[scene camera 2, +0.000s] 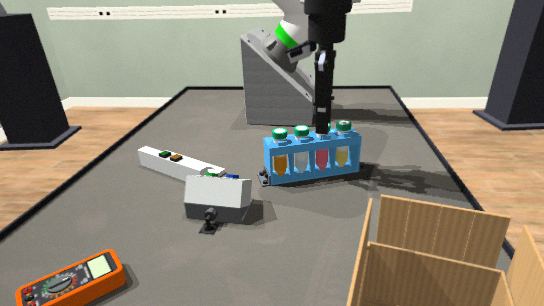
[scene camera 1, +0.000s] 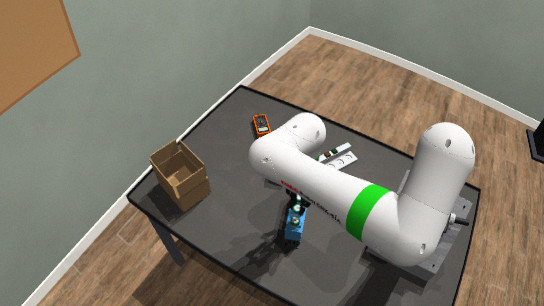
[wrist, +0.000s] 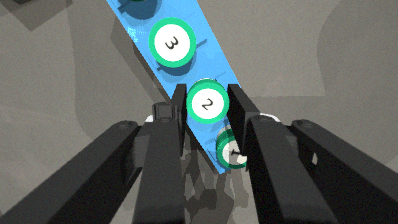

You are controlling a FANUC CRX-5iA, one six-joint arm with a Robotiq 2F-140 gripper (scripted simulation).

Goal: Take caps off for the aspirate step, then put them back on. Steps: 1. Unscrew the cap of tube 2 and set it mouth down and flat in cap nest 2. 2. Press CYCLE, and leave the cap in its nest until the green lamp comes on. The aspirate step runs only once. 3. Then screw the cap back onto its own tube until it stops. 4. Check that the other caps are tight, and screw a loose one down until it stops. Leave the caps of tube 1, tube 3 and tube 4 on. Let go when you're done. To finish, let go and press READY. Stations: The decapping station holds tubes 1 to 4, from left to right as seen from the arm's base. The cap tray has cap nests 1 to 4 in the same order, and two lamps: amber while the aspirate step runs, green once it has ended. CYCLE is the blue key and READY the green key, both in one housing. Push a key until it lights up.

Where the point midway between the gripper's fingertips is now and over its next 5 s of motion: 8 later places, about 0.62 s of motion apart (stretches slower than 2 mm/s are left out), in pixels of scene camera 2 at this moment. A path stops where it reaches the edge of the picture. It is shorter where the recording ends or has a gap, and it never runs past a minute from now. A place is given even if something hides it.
My gripper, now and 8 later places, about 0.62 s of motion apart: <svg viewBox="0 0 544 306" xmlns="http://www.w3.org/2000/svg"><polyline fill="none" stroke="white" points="322,129 323,129 322,128 322,129 323,128 323,128 323,126 321,113 286,111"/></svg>
